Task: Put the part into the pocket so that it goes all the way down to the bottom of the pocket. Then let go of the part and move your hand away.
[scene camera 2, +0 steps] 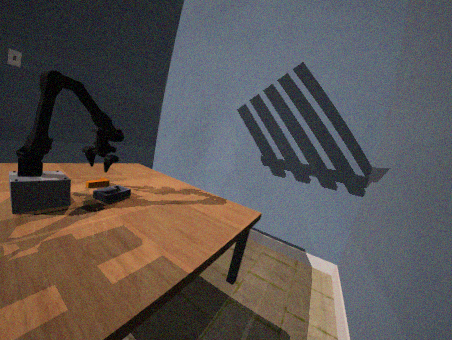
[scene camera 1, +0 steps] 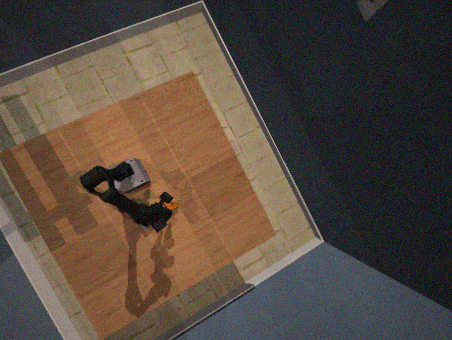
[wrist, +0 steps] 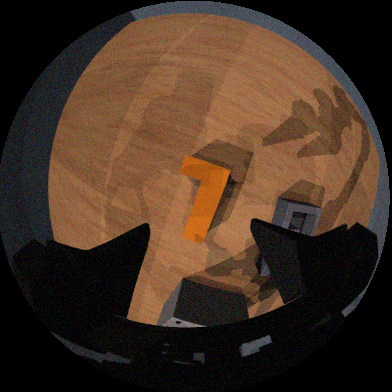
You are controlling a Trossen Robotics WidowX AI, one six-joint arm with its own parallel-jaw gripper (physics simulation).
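Places are measured from the arm's base along level axes (x ahead, y left, z up), in millimetres.
Pixels of known places: gripper, fingertip midpoint: (scene camera 2: 98, 169) (scene camera 1: 164, 204) (wrist: 201, 226); arm's base, origin of the base link: (scene camera 2: 29, 174) (scene camera 1: 126, 170).
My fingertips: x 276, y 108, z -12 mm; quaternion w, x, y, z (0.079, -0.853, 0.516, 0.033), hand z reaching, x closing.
Note:
Ahead of a thing's pixels: the offset from my fingertips to its top centre. Level surfaces: height alone.
An orange L-shaped part {2 mm back, 13 mm left, 62 mm down} (scene camera 1: 171, 205) (scene camera 2: 97, 184) (wrist: 205, 200) lies flat on the table. In the wrist view it shows between and a little beyond the two fingers. A dark grey block with the pocket {13 mm ahead, 172 mm right, 56 mm down} (scene camera 2: 112, 194) (wrist: 281, 213) stands beside the part, apart from it. In the wrist view the right finger hides some of the block, and in scene camera 1 the arm covers most of it. My gripper (scene camera 2: 100, 166) (wrist: 201, 226) is open and empty, pointing down above the table and the part. In scene camera 1 its fingertips are hard to make out.
The arm's grey base box (scene camera 1: 139, 176) (scene camera 2: 41, 195) (wrist: 210, 300) stands on the wooden table {93 mm down} (scene camera 1: 200, 150) (scene camera 2: 165, 230) (wrist: 110, 90), close to the part and the block. The table's edge and a leg (scene camera 2: 237, 257) show in scene camera 2. Shadows cross the table.

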